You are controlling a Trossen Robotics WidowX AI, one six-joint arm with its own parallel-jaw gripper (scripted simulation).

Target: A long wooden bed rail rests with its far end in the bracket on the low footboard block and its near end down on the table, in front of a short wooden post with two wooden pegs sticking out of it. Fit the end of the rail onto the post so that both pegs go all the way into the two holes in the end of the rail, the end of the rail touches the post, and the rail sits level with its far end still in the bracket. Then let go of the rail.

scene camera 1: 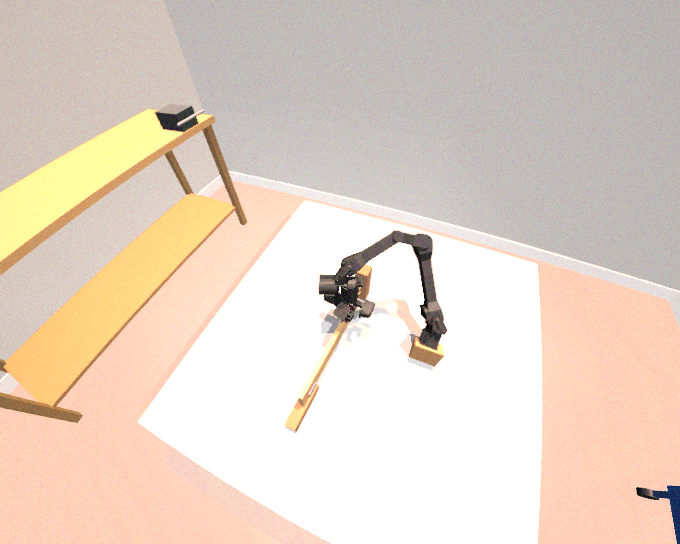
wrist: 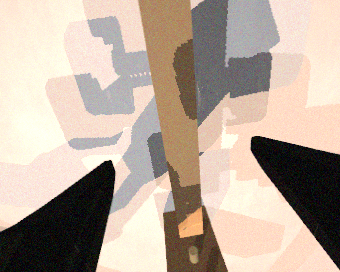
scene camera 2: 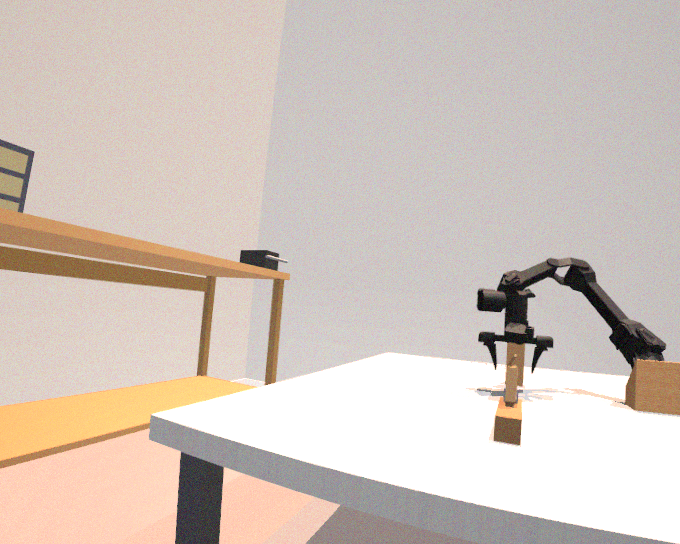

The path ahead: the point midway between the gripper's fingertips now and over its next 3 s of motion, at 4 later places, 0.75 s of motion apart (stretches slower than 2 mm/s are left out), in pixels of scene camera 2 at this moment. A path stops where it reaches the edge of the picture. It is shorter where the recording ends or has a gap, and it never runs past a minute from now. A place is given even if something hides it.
My gripper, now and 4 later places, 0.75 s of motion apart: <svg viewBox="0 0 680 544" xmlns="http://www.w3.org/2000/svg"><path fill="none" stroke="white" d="M513 371L513 384L514 384L514 380L514 376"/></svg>
